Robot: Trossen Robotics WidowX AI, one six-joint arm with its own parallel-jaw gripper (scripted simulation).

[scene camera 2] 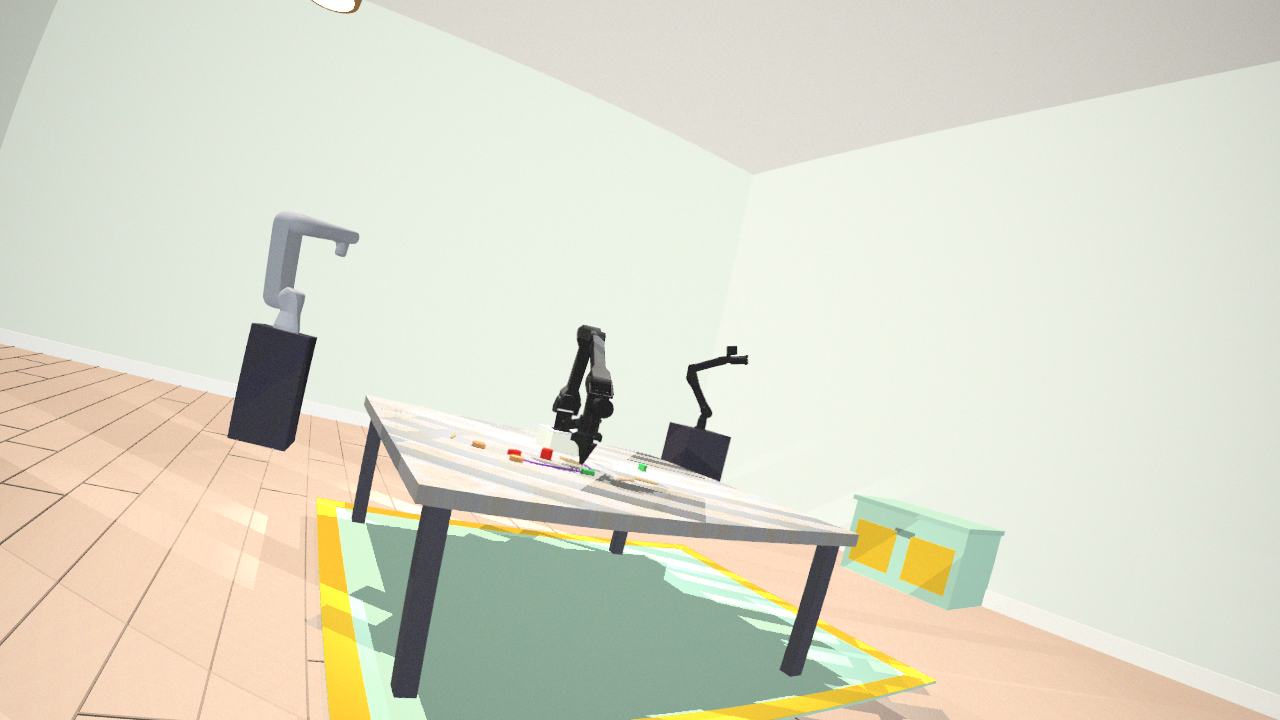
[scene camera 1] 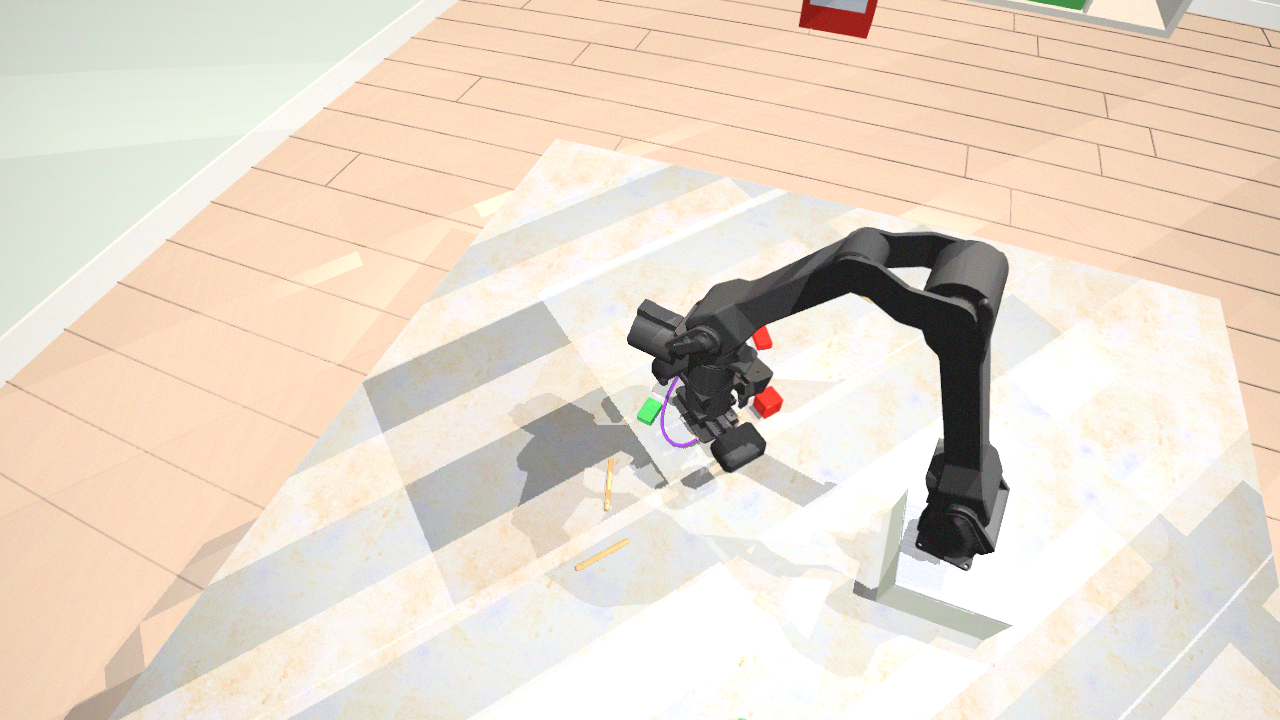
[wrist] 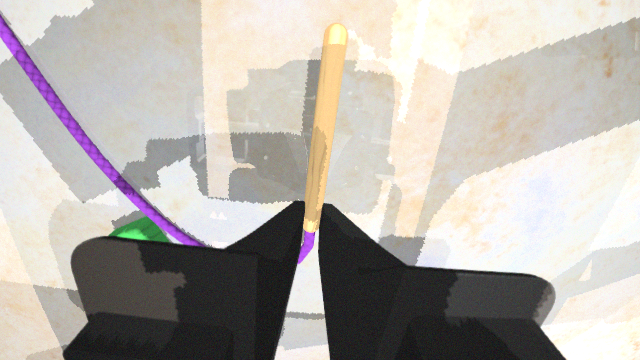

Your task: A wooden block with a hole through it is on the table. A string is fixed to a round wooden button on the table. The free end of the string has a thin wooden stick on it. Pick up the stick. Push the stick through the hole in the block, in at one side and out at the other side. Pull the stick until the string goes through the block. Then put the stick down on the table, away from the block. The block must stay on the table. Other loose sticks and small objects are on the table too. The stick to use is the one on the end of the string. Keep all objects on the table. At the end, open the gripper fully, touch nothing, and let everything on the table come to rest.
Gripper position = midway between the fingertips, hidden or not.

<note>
I see my gripper (scene camera 1: pixel 701 436), a thin wooden stick (wrist: pixel 333 55) and a green block (wrist: pixel 144 229).
My gripper shows as well in scene camera 2 (scene camera 2: pixel 581 464) and in the wrist view (wrist: pixel 312 212).
</note>
